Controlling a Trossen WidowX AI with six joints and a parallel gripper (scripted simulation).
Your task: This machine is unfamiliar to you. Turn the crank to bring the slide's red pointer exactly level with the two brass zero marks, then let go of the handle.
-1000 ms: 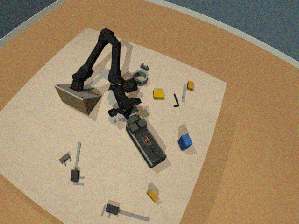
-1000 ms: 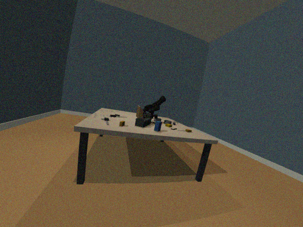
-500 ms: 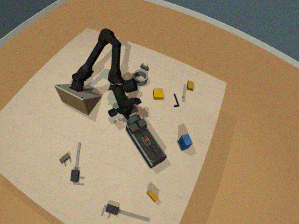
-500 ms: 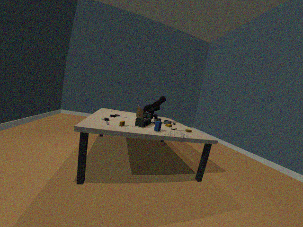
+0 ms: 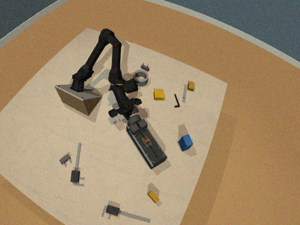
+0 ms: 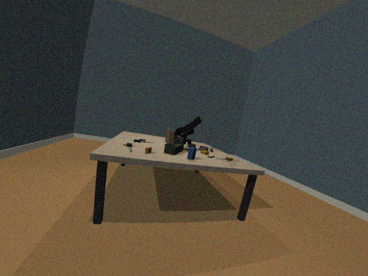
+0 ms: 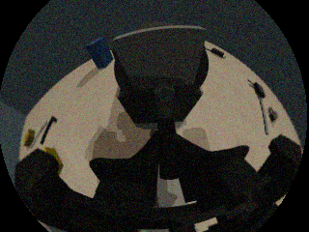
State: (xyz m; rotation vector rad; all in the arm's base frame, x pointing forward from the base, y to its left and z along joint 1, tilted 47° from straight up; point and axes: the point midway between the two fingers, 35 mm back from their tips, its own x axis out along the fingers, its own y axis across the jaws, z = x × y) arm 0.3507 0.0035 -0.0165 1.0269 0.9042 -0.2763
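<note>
Now: gripper tip 20 mm past the crank handle, 10 mm to the right of it and 30 mm below it. Also, from my gripper tip: yellow block: 90 mm ahead, 250 mm to the left, 20 mm below; red pointer: 130 mm ahead, 90 mm to the right, 50 mm above; black hex key: 210 mm ahead, 250 mm to the left, 30 mm below.
</note>
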